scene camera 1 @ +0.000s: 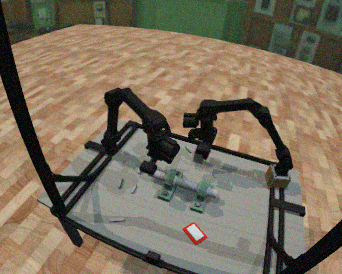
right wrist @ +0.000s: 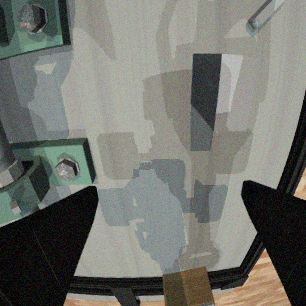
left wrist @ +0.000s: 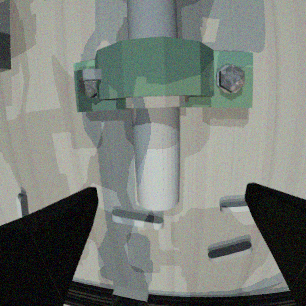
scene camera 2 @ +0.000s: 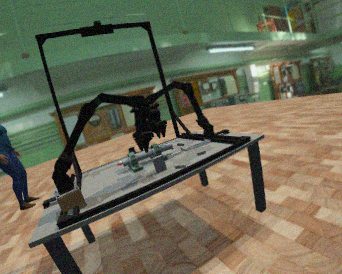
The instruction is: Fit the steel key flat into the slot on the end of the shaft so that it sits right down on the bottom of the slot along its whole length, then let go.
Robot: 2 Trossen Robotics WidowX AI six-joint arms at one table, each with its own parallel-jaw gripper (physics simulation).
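Pixels of known places: left gripper, fingertip midpoint: [scene camera 1: 156, 167] [left wrist: 172, 193] [scene camera 2: 161, 137]; right gripper, fingertip midpoint: [right wrist: 170, 191] [scene camera 2: 144, 151]; left arm's base at its link origin: [scene camera 1: 111, 151] [scene camera 2: 210, 137]; right arm's base at its link origin: [scene camera 1: 280, 171] [scene camera 2: 66, 190].
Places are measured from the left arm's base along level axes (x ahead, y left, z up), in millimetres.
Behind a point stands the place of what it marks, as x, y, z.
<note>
A grey shaft [scene camera 1: 186, 184] @(456, -21, 45) [left wrist: 157, 170] @(307, -31, 50) lies across two green bearing blocks [scene camera 1: 171, 179] @(392, -47, 65) [left wrist: 155, 65] @(381, -26, 76); its slot is not discernible. Several small steel keys lie flat on the table, including one key [left wrist: 137, 217] @(213, -6, -8) just off the shaft end, a second key [left wrist: 230, 247] @(177, -140, -14) and a third key [left wrist: 234, 203] @(249, -124, -14) by a fingertip. Another key [right wrist: 265, 17] @(351, 258, -5) [scene camera 1: 188, 149] @(340, 258, -7) lies apart, behind the shaft in scene camera 1. My left gripper [scene camera 1: 147, 167] [left wrist: 172, 193] @(313, -44, 95) is open and empty above the shaft's left end. My right gripper [scene camera 1: 202, 150] @(471, 169, 93) [right wrist: 170, 191] @(471, 169, 93) is open and empty behind the shaft.
A dark rectangular block [right wrist: 206, 90] @(424, 198, 33) [scene camera 2: 159, 164] @(425, 224, 20) stands on the table near the shaft. A red-edged white rectangle [scene camera 1: 194, 233] @(588, -202, -5) lies toward the front. A brown box [scene camera 1: 277, 176] @(844, 234, 69) [right wrist: 187, 287] @(810, 265, 22) is by the right arm's base. Black rails and frame posts border the table.
</note>
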